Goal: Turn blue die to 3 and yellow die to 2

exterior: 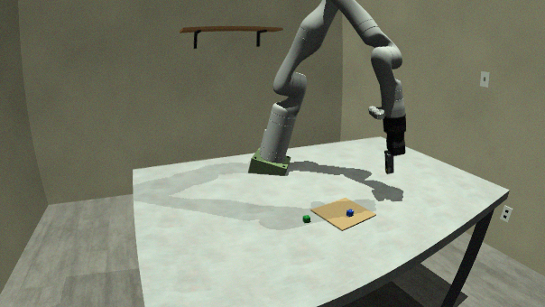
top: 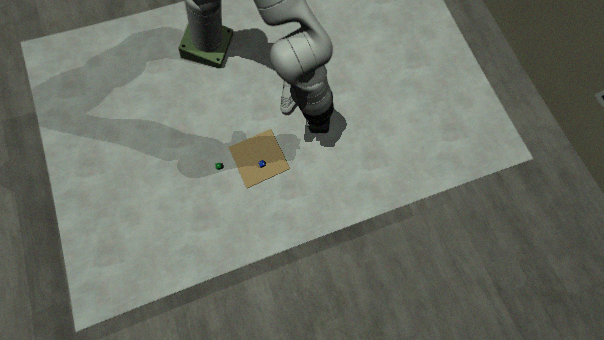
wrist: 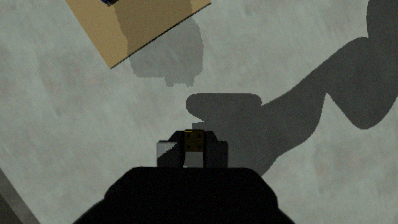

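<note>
The tan mat lies 170 mm to the right of my hand, 110 mm below it and 30 mm behind it. From my hand the other things lie so: yellow die (10 mm below); then blue die (170 mm to the right, 100 mm below, 10 mm behind); then green die (280 mm to the right, 110 mm below, 70 mm behind).
</note>
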